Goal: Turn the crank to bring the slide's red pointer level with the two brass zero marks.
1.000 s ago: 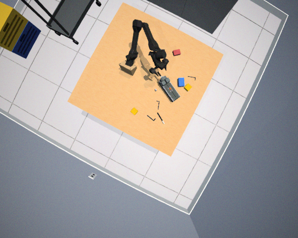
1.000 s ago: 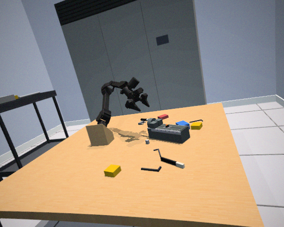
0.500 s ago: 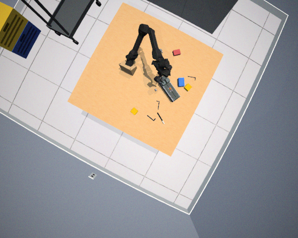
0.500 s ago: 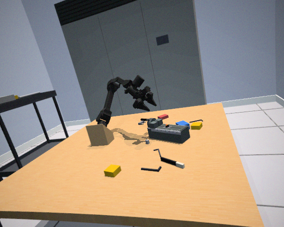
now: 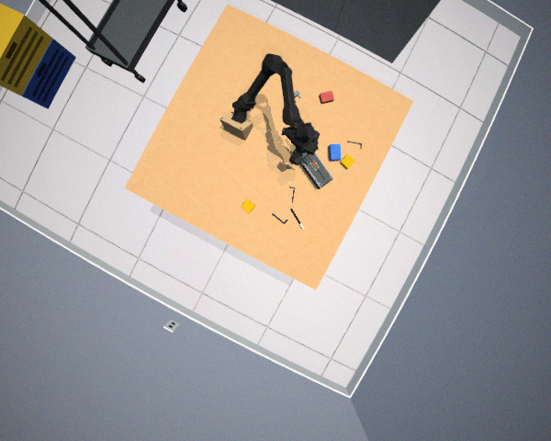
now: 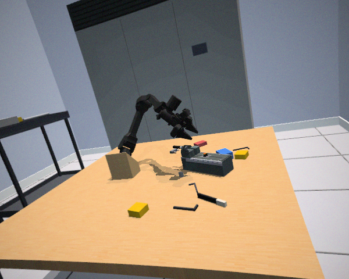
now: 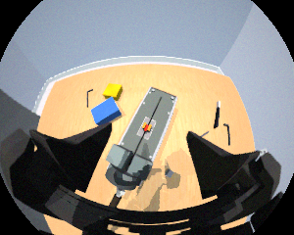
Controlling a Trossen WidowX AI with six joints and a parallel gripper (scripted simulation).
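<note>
My gripper tip is now 130 mm past the dark crank handle, 80 mm to the right of it and 70 mm above it. The rest, counted from my gripper tip: small grey cube (100 mm behind, 50 mm to the right, 180 mm below); then blue block (120 mm ahead, 130 mm to the left, 170 mm below); then red pointer (30 mm ahead, 110 mm below).
</note>
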